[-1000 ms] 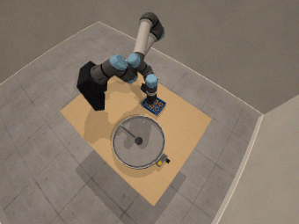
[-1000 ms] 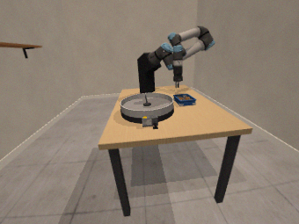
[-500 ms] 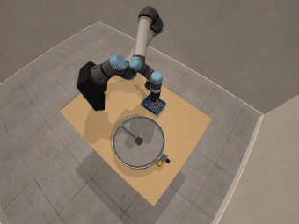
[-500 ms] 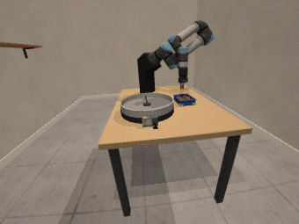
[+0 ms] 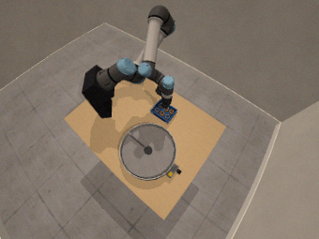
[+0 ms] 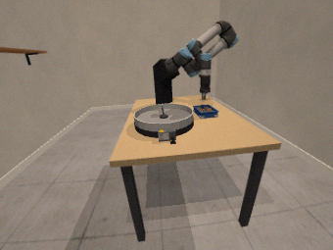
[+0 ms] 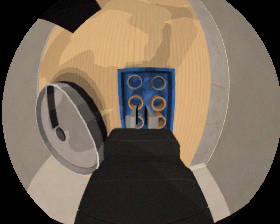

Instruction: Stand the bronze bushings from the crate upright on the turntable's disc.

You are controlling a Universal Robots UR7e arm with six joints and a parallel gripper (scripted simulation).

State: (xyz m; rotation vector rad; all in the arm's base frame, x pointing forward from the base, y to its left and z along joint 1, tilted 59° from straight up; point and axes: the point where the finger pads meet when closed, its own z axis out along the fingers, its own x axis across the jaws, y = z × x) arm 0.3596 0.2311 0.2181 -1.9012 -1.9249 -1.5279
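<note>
My gripper is now 12 cm above the blue crate and 2 cm to the right of it. Also, from my hand: grey turntable disc (28 cm to the right, 22 cm ahead, 9 cm below).
</note>
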